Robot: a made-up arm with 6 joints.
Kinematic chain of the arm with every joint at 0, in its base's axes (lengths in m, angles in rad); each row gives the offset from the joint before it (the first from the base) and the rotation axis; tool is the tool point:
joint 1: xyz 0 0 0.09 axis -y
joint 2: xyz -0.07 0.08 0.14 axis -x
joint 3: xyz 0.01 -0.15 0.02 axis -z
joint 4: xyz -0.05 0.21 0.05 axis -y
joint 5: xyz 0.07 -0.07 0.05 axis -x
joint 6: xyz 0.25 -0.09 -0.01 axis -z
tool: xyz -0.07 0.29 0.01
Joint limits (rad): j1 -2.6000..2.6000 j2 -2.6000..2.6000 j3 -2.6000..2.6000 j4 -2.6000..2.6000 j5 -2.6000..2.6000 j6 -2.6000..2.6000
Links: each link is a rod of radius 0.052 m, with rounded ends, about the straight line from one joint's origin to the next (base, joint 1, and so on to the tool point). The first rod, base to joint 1, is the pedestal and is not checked.
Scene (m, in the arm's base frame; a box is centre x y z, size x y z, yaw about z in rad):
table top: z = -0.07
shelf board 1: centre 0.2 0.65 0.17 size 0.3 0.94 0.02 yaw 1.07
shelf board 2: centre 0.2 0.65 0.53 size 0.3 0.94 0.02 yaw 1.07
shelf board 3: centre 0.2 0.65 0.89 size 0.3 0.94 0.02 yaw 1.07
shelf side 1: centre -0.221 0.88 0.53 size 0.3 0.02 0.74 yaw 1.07
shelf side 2: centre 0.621 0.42 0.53 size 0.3 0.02 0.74 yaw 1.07
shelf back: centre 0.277 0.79 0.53 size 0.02 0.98 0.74 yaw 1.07
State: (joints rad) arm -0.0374 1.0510 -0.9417 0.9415 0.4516 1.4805
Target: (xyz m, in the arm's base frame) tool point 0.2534 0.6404 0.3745
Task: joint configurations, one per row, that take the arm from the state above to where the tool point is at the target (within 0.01 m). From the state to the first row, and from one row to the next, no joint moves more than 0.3 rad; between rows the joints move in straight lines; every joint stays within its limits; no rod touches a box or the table.
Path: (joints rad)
1: -0.2390 1.0464 -0.8070 0.9143 0.4479 1.6011
2: -0.4407 1.0418 -0.6723 0.8871 0.4442 1.7218

